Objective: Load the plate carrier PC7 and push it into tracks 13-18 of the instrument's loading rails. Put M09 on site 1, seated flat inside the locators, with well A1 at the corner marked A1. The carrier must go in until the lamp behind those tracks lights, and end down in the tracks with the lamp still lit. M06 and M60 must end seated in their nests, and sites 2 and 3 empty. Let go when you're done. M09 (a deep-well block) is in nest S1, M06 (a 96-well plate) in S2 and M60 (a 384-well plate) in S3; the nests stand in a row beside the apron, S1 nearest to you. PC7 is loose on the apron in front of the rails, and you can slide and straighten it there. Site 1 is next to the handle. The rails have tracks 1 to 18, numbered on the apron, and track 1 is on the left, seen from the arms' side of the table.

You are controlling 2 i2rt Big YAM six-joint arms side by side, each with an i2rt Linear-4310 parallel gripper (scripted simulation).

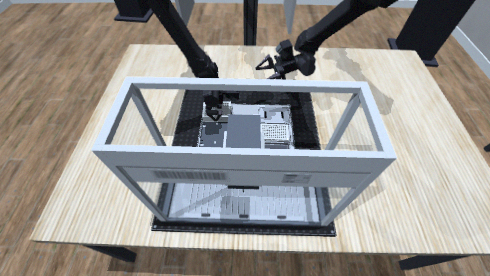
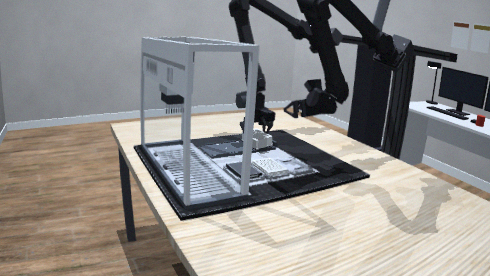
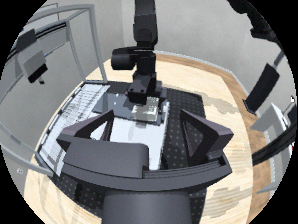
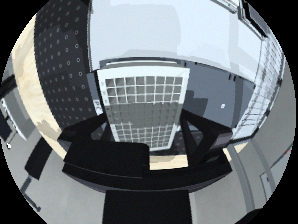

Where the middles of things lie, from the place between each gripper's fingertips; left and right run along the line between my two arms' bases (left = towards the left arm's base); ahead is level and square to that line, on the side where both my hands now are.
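With the carrier PC7 (image 4: 219,95), my right hand is 10 mm to the right of it, 90 mm short of it and 30 mm above it. Going by its middle, the carrier PC7 is nearer to my right hand than to my left hand.
The carrier PC7 is 160 mm ahead of my left hand, 170 mm to the right of it and 200 mm below it.
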